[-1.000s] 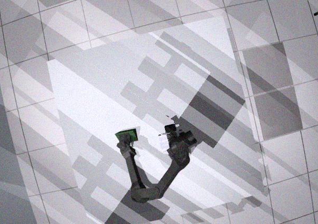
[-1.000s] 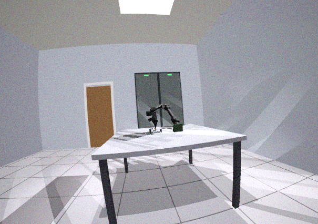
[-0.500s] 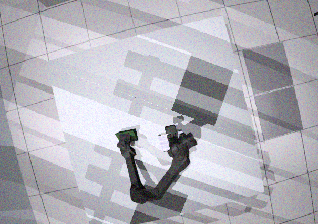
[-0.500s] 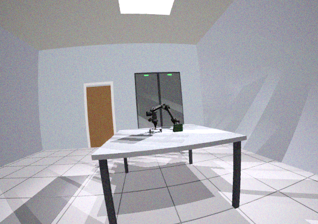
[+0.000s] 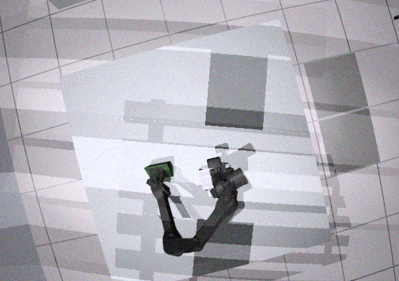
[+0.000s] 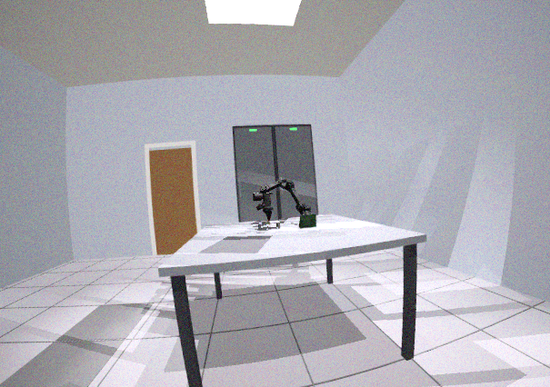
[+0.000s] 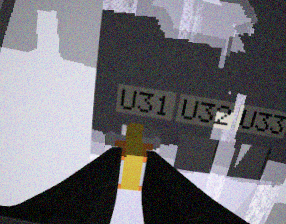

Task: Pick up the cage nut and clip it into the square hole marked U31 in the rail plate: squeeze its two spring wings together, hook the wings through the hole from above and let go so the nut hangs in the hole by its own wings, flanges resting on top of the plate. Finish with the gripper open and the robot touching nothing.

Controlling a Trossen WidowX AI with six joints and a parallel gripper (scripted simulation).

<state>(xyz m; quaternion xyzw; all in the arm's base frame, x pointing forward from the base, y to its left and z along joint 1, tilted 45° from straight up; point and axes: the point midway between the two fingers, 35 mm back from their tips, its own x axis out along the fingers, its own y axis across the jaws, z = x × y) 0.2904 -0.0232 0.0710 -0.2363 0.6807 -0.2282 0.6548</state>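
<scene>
Right now my gripper tip is 10 mm above the cage nut.
</scene>
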